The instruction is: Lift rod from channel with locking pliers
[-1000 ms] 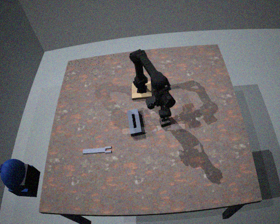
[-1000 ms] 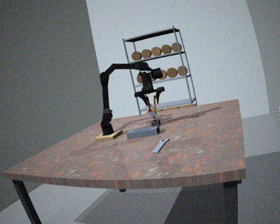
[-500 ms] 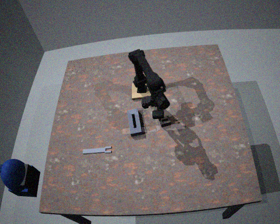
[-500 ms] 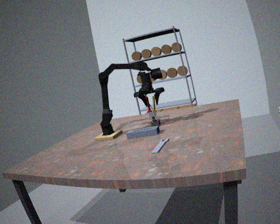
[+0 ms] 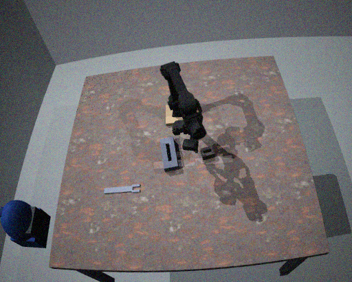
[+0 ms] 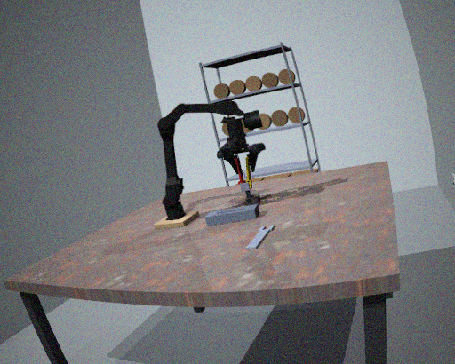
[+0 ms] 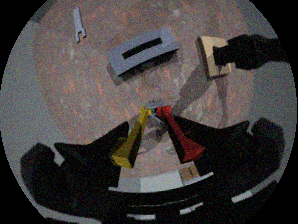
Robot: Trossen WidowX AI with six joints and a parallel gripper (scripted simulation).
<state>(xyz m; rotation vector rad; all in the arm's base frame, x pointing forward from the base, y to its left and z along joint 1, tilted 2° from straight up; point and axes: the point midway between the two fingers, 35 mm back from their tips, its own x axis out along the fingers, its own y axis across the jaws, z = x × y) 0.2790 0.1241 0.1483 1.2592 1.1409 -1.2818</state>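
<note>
The grey channel block is 14 cm to the right of my gripper tip, 12 cm below it and 1 cm behind it. The rest, counted from my gripper tip: flat grey forked bar (33 cm to the right, 19 cm ahead, 13 cm below); then small dark holster (13 cm below, 5 cm to the left, 2 cm behind).
</note>
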